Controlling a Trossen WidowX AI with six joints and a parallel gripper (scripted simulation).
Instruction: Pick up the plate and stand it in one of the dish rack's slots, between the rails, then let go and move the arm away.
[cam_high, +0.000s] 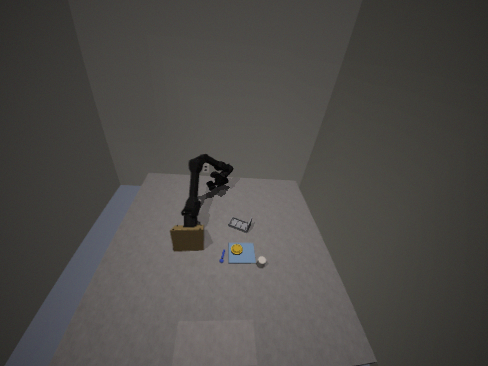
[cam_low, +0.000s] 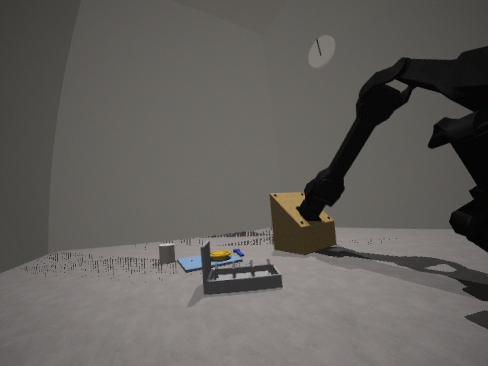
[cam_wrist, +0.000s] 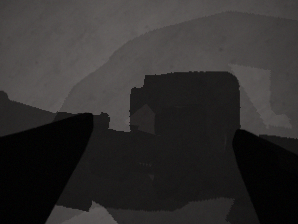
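Right now the yellow plate is 54 cm to the right of my gripper tip and 19 cm ahead of it. The rest, counted from my gripper tip: blue spoon (59 cm to the right, 12 cm ahead, 1 cm below); then grey dish rack (35 cm to the right, 21 cm ahead, 1 cm above); then white cup (62 cm to the right, 33 cm ahead, 1 cm above).
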